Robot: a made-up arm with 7 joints. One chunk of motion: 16 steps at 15 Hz.
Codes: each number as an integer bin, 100 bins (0 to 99) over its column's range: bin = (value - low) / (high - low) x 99, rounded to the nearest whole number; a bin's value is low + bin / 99 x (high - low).
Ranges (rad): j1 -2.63..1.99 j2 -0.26..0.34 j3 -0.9..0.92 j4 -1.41..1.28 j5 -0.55..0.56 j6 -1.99..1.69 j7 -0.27..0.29
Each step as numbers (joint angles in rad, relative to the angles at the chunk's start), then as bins.
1 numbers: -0.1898 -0.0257 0.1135 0.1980 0.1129 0.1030 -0.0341
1 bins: 52 39 55 59 59 56 42
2 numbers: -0.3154 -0.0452 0.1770 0.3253 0.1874 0.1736 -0.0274
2 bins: 50 35 59 64 66 58 43
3 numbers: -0.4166 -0.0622 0.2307 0.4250 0.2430 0.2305 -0.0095
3 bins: 47 33 62 68 71 60 46
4 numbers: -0.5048 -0.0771 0.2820 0.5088 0.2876 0.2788 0.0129
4 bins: 46 30 64 71 75 61 50
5 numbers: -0.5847 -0.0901 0.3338 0.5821 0.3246 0.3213 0.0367
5 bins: 44 28 67 73 78 62 54
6 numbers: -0.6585 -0.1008 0.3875 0.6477 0.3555 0.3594 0.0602
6 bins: 42 26 70 76 81 63 58
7 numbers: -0.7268 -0.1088 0.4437 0.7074 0.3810 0.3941 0.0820
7 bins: 41 25 73 78 83 64 62
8 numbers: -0.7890 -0.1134 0.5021 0.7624 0.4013 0.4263 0.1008
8 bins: 39 24 76 80 85 65 66
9 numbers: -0.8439 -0.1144 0.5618 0.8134 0.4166 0.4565 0.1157
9 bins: 38 24 80 82 86 66 68
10 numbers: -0.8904 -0.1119 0.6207 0.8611 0.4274 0.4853 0.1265
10 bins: 37 24 83 84 87 67 70
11 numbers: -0.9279 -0.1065 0.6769 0.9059 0.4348 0.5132 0.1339
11 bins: 36 25 86 85 88 67 71
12 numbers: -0.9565 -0.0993 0.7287 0.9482 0.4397 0.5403 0.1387
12 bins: 36 27 89 87 88 68 72
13 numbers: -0.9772 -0.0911 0.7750 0.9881 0.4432 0.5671 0.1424
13 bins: 35 28 91 88 89 69 73
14 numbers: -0.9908 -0.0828 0.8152 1.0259 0.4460 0.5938 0.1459
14 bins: 35 29 93 90 89 70 74
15 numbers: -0.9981 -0.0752 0.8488 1.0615 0.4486 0.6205 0.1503
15 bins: 35 30 95 91 89 70 74
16 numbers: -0.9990 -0.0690 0.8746 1.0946 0.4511 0.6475 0.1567
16 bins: 35 32 97 92 89 71 75
